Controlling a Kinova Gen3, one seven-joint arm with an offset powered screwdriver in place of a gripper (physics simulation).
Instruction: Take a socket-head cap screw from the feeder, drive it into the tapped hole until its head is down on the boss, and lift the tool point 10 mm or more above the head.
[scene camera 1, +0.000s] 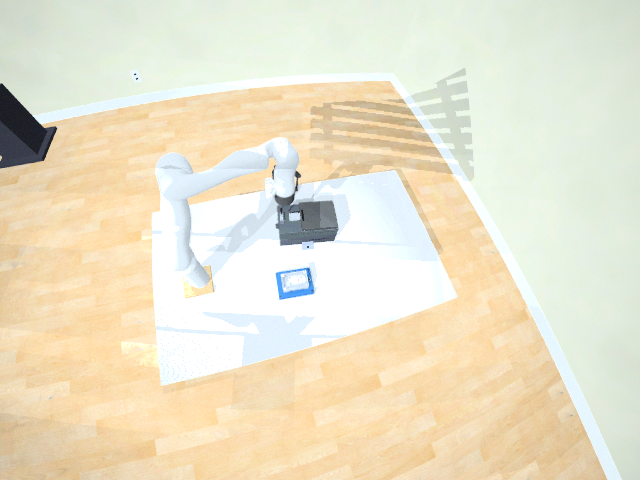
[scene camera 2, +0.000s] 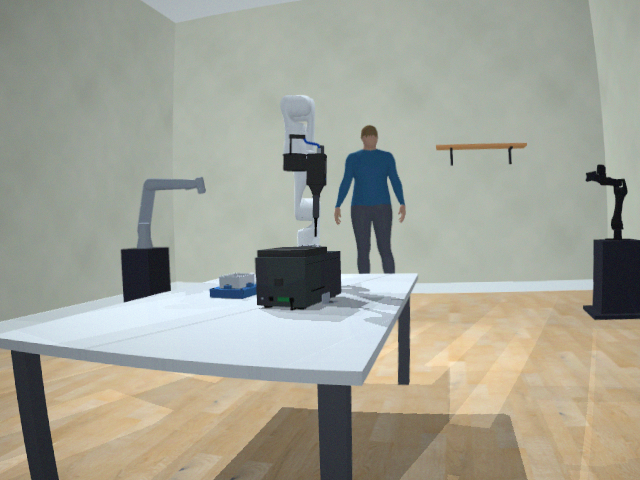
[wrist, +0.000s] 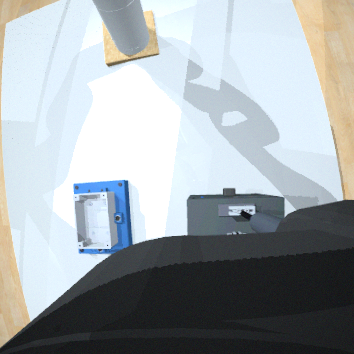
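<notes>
The dark screw feeder (scene camera 1: 320, 215) (scene camera 2: 289, 279) (wrist: 205, 220) stands on the table. My screwdriver's tool point (scene camera 2: 315, 235) (wrist: 243, 213) is above the feeder's top, with a small gap in scene camera 2. In the wrist view it overlaps the light pickup strip (wrist: 232, 210). The bit points down. Whether it carries a screw is too small to tell, and scene camera 1 hides the tip behind the arm. The light grey open housing (scene camera 1: 295, 280) (scene camera 2: 236, 280) (wrist: 111, 225) sits on a blue fixture plate (scene camera 2: 232, 293) (wrist: 125, 200), apart from the feeder. The tapped hole cannot be made out.
The arm's base stands on a wooden plate (scene camera 1: 199, 293) (wrist: 153, 30) on the white table (scene camera 1: 372, 289) (scene camera 2: 206, 335). A small light bracket (scene camera 1: 308, 245) is at the feeder's side. A person (scene camera 2: 369, 175) stands behind the table. Two other arms stand on dark pedestals (scene camera 2: 146, 273) (scene camera 2: 617, 279).
</notes>
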